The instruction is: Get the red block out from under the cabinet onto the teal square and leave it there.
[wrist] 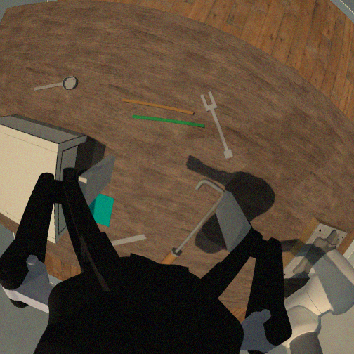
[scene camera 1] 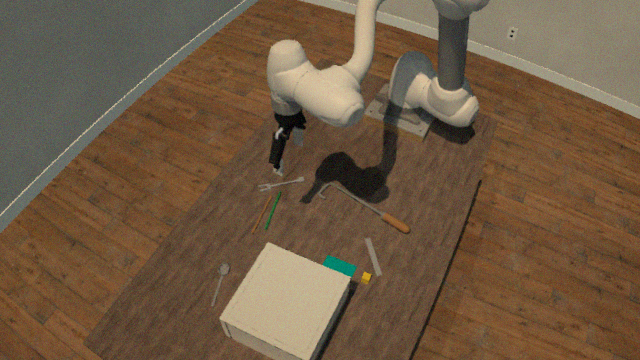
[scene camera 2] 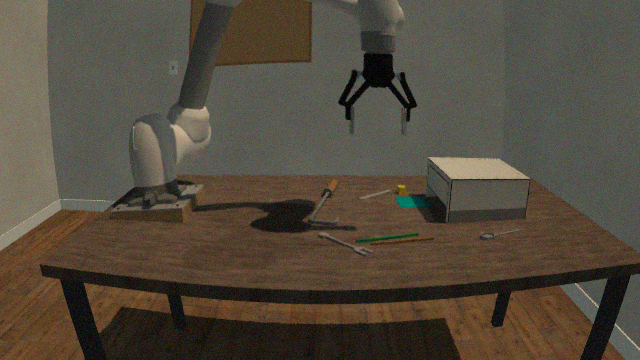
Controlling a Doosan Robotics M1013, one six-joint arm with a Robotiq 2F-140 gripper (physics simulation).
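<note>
The red block does not show in any view. The cream cabinet stands at the table's far end from the arm's base. The teal square lies flat beside the cabinet's side that faces the base; one finger partly crosses it in the wrist view. A hook tool with an orange handle lies on the table between base and cabinet. My gripper is open and empty, high above the table.
A yellow block and a pale strip lie near the teal square. A fork, green stick, brown stick and spoon lie along the other side.
</note>
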